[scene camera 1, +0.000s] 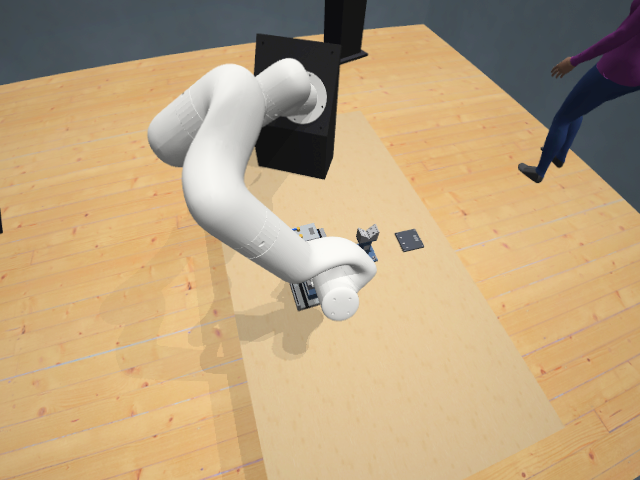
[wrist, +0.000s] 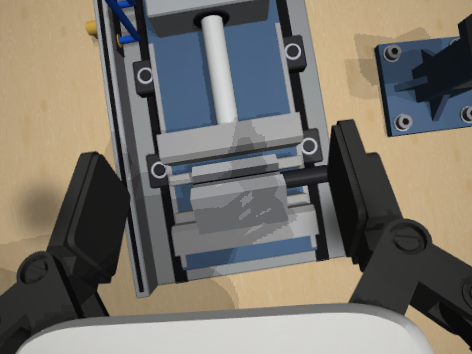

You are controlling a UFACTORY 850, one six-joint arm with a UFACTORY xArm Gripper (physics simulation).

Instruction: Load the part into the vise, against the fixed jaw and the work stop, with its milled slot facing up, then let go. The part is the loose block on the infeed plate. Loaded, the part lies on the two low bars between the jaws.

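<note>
The part [wrist: 240, 207], a grey block, lies in the vise [wrist: 180, 95] [scene camera 1: 301, 297] on the low bars between the jaws. A dark slot runs along its upper side. One long side is against the fixed jaw [wrist: 305, 226], as far as the wrist view shows. Its right end meets the dark rod of the work stop [wrist: 307, 176]. A gap separates it from the moving jaw [wrist: 230, 139]. My gripper [wrist: 219, 160] is wide open and empty, its fingers to the left and right of the part, apart from it. The arm hides the gripper and part in the scene view.
A stand [scene camera 1: 367, 235] with a blue base [wrist: 410, 85] is right of the vise. A dark flat plate [scene camera 1: 409, 240] lies farther right on the table. Blue pipes [wrist: 122, 17] and a brass fitting [wrist: 91, 28] are at the vise's left. A person [scene camera 1: 568, 113] stands at the right.
</note>
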